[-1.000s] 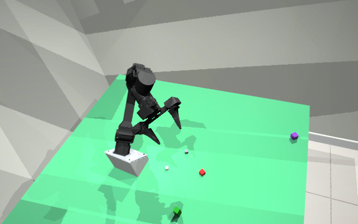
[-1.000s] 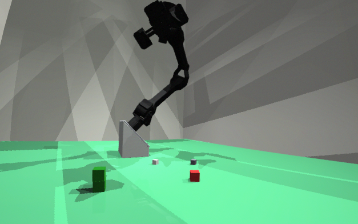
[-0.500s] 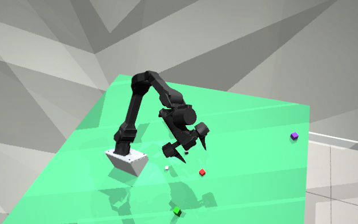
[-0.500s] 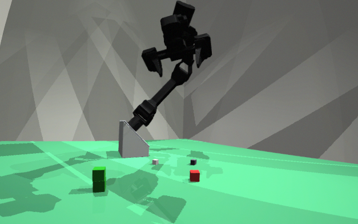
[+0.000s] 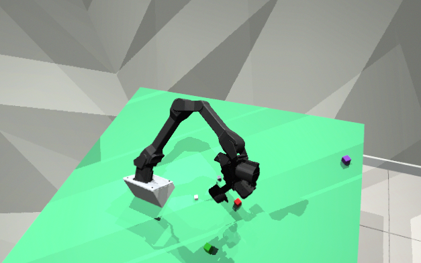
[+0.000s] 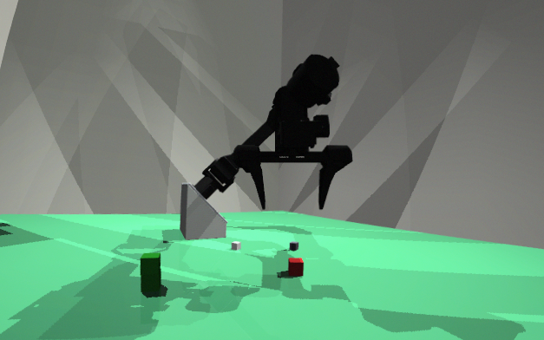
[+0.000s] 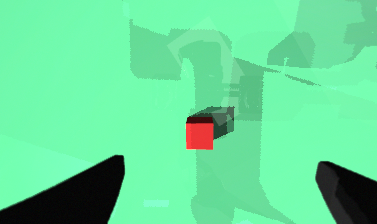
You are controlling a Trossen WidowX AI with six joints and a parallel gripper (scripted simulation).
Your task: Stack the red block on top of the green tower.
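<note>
Now: the red block 20 mm to the left of my gripper tip and 100 mm below it. From my gripper tip the other things lie so: small dark grey block: 110 mm behind, 120 mm to the left, 100 mm below; small white block: 180 mm behind, 10 mm to the left, 100 mm below; purple block: 420 mm ahead, 300 mm to the left, 100 mm below.
</note>
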